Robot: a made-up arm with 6 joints. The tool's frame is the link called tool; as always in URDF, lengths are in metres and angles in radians. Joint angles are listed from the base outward.
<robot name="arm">
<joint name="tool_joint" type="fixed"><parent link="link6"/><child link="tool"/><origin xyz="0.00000 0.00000 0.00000"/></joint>
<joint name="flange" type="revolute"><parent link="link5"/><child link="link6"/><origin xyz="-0.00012 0.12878 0.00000" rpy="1.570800 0.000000 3.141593"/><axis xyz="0 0 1"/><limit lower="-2.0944" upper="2.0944"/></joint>
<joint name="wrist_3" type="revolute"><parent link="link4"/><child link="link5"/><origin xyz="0.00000 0.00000 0.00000" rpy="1.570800 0.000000 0.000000"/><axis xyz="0 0 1"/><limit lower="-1.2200" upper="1.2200"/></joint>
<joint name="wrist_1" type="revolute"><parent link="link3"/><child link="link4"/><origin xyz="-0.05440 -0.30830 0.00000" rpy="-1.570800 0.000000 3.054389"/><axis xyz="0 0 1"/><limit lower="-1.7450" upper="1.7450"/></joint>
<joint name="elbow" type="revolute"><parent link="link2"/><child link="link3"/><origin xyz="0.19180 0.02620 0.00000" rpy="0.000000 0.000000 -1.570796"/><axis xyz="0 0 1"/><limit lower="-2.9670" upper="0.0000"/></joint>
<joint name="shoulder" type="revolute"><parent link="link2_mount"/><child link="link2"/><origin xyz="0.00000 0.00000 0.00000" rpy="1.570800 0.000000 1.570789"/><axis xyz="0 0 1"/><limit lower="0.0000" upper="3.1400"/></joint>
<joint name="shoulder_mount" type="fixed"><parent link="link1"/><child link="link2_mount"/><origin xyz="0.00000 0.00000 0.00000"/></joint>
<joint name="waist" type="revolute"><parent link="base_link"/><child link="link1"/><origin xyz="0.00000 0.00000 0.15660" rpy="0.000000 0.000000 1.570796"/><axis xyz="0 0 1"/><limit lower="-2.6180" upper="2.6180"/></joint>
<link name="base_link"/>
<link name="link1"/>
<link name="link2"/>
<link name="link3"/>
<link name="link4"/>
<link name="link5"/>
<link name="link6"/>
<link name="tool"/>
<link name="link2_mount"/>
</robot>
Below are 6 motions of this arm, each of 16 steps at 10 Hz.
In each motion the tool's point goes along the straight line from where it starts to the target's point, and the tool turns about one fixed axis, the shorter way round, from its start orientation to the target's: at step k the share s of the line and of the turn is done. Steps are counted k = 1, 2, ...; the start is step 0. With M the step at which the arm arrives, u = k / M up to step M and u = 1 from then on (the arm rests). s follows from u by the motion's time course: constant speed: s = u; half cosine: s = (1 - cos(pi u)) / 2; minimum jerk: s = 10 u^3 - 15 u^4 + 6 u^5.
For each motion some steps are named. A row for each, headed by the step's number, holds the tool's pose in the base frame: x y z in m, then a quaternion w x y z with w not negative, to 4 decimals.
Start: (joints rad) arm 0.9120 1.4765 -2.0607 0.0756 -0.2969 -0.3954
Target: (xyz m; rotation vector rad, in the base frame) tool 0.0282 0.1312 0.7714 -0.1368 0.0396 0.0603
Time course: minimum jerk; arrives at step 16
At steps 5, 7, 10, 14, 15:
5: 0.1617 0.2221 0.6894 0.9386 -0.1475 0.2087 0.2318
7: 0.1285 0.1995 0.7098 0.9610 -0.1287 0.1628 0.1828
10: 0.0730 0.1617 0.7439 0.9869 -0.0959 0.0842 0.0990
14: 0.0308 0.1330 0.7698 0.9967 -0.0700 0.0235 0.0342
15: 0.0286 0.1314 0.7712 0.9970 -0.0686 0.0203 0.0307

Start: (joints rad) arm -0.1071 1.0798 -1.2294 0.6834 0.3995 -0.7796
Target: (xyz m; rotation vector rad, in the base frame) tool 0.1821 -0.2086 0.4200 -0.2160 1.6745 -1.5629
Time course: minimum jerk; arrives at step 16
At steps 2, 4, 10, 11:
2: 0.3524 -0.0096 0.4277 0.6773 -0.0947 0.7296 -0.0023
4: 0.3373 -0.0272 0.4270 0.6650 -0.0957 0.7381 -0.0619
10: 0.2297 -0.1529 0.4222 0.5099 -0.0927 0.7176 -0.4653
11: 0.2133 -0.1722 0.4214 0.4767 -0.0907 0.7022 -0.5211

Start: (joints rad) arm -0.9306 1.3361 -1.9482 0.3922 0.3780 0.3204
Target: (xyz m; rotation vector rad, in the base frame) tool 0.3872 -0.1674 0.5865 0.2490 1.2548 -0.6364
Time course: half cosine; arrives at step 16
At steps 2, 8, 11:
2: 0.2137 -0.2442 0.6132 0.8155 0.3653 0.4438 -0.0680
8: 0.2970 -0.2073 0.6004 0.8001 0.2489 0.5157 -0.1786
11: 0.3471 -0.1851 0.5927 0.7789 0.1749 0.5513 -0.2426

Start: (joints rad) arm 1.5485 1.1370 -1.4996 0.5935 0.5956 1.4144
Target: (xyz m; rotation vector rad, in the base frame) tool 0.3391 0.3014 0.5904 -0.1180 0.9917 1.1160
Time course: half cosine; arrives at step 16
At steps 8, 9, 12, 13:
8: 0.1531 0.3182 0.5423 0.2937 -0.0153 0.6824 0.6692
9: 0.1893 0.3149 0.5517 0.3900 -0.0234 0.6505 0.6513
12: 0.2846 0.3063 0.5763 0.6202 -0.0435 0.5351 0.5720
13: 0.3077 0.3042 0.5823 0.6699 -0.0480 0.5008 0.5461

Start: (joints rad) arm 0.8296 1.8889 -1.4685 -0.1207 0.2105 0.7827
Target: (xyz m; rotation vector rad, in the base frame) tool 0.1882 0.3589 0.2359 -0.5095 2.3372 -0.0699
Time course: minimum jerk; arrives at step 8
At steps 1, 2, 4, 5, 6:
1: 0.3367 0.3656 0.1887 0.3687 -0.0678 0.8698 0.3208
2: 0.3235 0.3650 0.1929 0.3706 -0.0801 0.8784 0.2910
4: 0.2637 0.3623 0.2119 0.3737 -0.1343 0.9050 0.1523
5: 0.2297 0.3608 0.2227 0.3717 -0.1638 0.9109 0.0719
6: 0.2038 0.3596 0.2309 0.3684 -0.1855 0.9109 0.0101

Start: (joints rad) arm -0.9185 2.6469 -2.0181 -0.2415 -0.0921 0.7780
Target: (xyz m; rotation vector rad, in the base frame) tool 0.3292 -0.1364 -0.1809 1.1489 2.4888 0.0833
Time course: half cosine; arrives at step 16
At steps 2, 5, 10, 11, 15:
2: 0.3524 -0.4457 0.0228 0.5120 0.5559 0.6491 -0.0869
5: 0.3479 -0.3865 -0.0162 0.4579 0.5357 0.7065 -0.0652
10: 0.3366 -0.2356 -0.1155 0.3062 0.4675 0.8292 -0.0081
11: 0.3346 -0.2078 -0.1338 0.2765 0.4524 0.8478 0.0025
15: 0.3294 -0.1395 -0.1789 0.2017 0.4125 0.8879 0.0286

